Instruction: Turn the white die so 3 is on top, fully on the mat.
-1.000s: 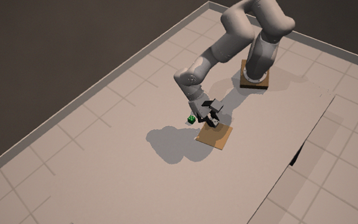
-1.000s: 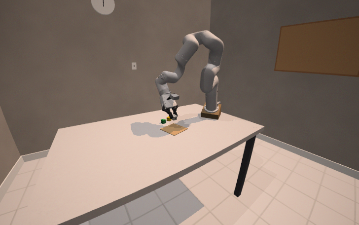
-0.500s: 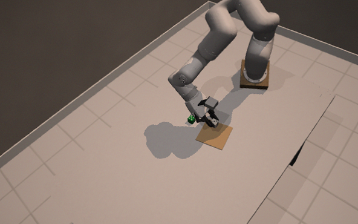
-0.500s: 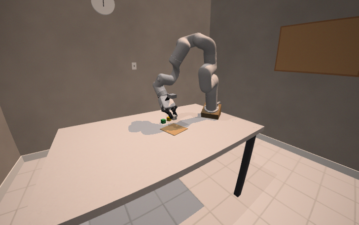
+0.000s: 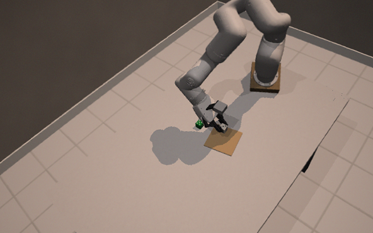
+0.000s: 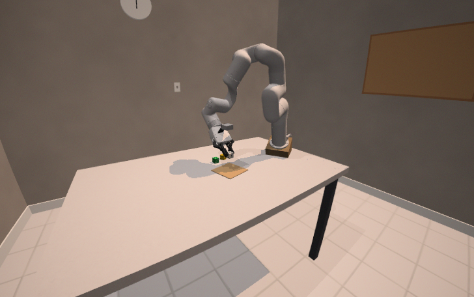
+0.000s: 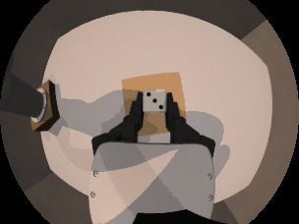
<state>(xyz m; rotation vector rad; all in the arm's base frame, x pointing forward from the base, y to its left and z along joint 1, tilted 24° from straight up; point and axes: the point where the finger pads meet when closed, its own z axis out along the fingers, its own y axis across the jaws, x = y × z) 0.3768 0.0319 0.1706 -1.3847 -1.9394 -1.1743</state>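
Right now the mat is 10 mm to the left of my hand and 100 mm below it. The rest, counted from my hand: yellow die: 40 mm behind, 150 mm to the right, 90 mm below; green die: 20 mm ahead, 120 mm to the right, 90 mm below; white die: 10 mm to the left, 10 mm below.
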